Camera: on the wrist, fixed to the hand. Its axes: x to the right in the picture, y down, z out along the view.
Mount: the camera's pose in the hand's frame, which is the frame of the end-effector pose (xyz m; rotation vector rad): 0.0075 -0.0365 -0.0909 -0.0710 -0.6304 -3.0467
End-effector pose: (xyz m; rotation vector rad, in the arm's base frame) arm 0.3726 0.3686 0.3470 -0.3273 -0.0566 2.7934
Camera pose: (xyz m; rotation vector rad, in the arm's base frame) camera 0.3983 0.4057 0.2597 0.4314 -0.3414 -0.2494
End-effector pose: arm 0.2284 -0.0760 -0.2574 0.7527 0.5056 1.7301
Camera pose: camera 0.1877 -0.0547 -0.3442 -0.1500 0.4015 -1.2911
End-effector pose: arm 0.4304 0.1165 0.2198 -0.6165 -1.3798 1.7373
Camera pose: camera 0.5082 0.1757 0.2298 1.5586 -0.8133 -0.8270
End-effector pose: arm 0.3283 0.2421 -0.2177 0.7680 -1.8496 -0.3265
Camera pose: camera 0.4217 0.2213 -0.1955 -1.9425 -0.5358 1.6168
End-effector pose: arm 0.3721 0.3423 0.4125 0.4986 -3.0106 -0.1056
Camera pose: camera 0.3856 0.3005 0.5004 -2.6388 -0.3771 0.2729
